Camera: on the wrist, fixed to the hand. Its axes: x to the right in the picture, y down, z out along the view.
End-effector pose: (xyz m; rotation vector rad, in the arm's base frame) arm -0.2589 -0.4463 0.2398 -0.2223 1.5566 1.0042
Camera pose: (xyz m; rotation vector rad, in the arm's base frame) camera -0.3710 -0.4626 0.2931 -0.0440 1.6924 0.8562
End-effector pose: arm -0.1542 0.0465 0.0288 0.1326 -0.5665 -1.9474
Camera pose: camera -0.0423 0.0091 -0.0129 0.2858 -0.7624 -1.8300
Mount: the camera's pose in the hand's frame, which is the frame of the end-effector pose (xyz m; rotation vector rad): -0.0227 0.0870 -0.0871 0.2249 0.0283 0.0464
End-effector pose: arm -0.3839 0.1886 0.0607 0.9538 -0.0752 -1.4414
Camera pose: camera -0.2691 0.2381 0.0666 1.1481 -0.2412 -1.3960
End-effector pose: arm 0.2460 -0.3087 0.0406 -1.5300 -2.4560 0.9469
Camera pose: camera 0.3589 -0.2620 0.0680 -1.5182 -2.2153 1.1559
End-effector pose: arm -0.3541 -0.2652 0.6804 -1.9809 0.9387 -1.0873
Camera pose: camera -0.4628 -0.3094 0.6367 -1.7572 0.8337 -1.1446
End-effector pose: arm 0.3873 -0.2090 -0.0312 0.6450 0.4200 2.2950
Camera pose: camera 0.3056 -0.2956 -0.0700 0.7394 0.6904 2.3224
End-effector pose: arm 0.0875 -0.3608 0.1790 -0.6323 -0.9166 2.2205
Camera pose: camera 0.1251 -0.3867 0.0624 -0.5826 -0.6316 2.3076
